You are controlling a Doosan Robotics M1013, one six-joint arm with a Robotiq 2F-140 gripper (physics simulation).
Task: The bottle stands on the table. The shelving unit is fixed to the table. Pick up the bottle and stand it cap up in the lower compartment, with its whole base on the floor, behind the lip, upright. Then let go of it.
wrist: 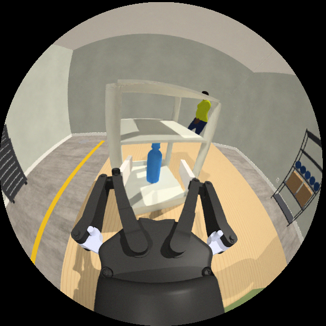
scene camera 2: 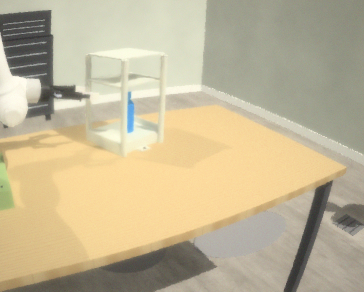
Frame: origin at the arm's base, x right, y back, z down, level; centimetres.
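Seen in the pictures: gripper, fingertip midpoint: [scene camera 2: 94, 93].
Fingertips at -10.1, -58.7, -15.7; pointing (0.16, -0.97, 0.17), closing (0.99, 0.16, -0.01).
Observation:
Offsets run from my fingertips to a thing's middle, as dx, dy, dz. Level surfaces: height alone.
The blue bottle {+2.1, -14.2, +9.3} [scene camera 2: 130, 116] [wrist: 154, 166] stands upright, cap up, in the lower compartment of the off-white shelving unit {+1.2, -13.1, +3.3} [scene camera 2: 124, 107] [wrist: 114, 125]. Its base rests on the compartment floor, inside the lip, below the middle shelf. In the scene view a front post partly covers the bottle. My gripper [scene camera 2: 90, 95] [wrist: 155, 163] is open with nothing between its fingers. It is outside the unit, on its left side in the scene view, apart from the bottle and pointing toward the unit.
The wooden table {dz +21.7} [scene camera 2: 200, 185] [wrist: 250, 225] carries the unit. A green object [scene camera 2: 5, 185] shows at the left edge of the scene view. A person in a yellow top [wrist: 202, 110] and a rack with boxes stand beyond the table in the wrist view.

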